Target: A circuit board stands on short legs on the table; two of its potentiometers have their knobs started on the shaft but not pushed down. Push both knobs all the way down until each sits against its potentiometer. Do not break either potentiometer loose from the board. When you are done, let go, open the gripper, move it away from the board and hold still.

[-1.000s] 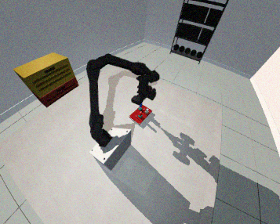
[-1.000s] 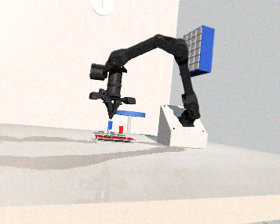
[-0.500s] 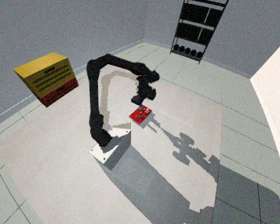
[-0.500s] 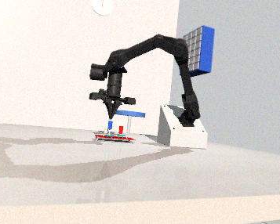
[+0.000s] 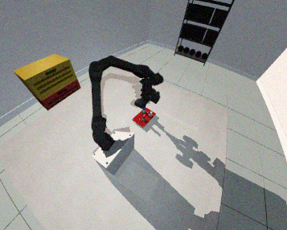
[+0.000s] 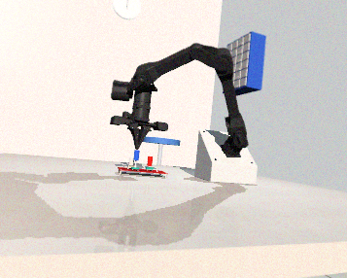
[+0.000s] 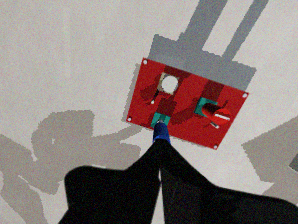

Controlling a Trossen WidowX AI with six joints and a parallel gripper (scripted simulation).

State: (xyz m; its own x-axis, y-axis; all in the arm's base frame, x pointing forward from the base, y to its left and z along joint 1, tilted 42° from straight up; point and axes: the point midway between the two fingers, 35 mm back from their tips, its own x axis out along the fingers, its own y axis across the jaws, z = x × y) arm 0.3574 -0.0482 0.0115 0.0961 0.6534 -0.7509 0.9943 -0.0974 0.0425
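Now: the blue knob 2 cm below my gripper tip. From my gripper tip the other things lie so: red knob: 6 cm behind, 3 cm to the right, 3 cm below.
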